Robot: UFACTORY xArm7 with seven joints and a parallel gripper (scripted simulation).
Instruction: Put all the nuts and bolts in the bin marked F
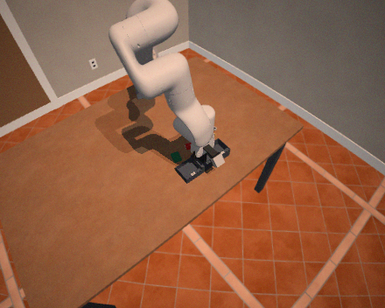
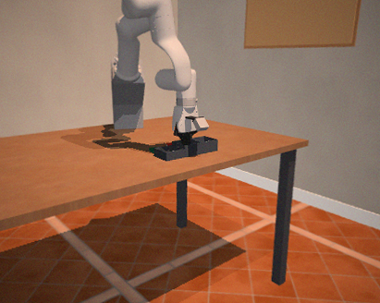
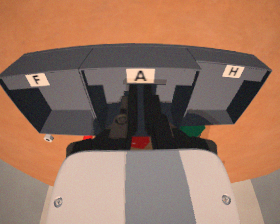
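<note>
Now: hand 1 cm short of the dark three-compartment bin row and 1 cm above it. Round my hand: green block: 12 cm behind, 4 cm to the right, 3 cm below; then red cylinder: 13 cm to the left, 7 cm behind, 3 cm below; then red block: 10 cm behind, 4 cm to the left, 3 cm below.
</note>
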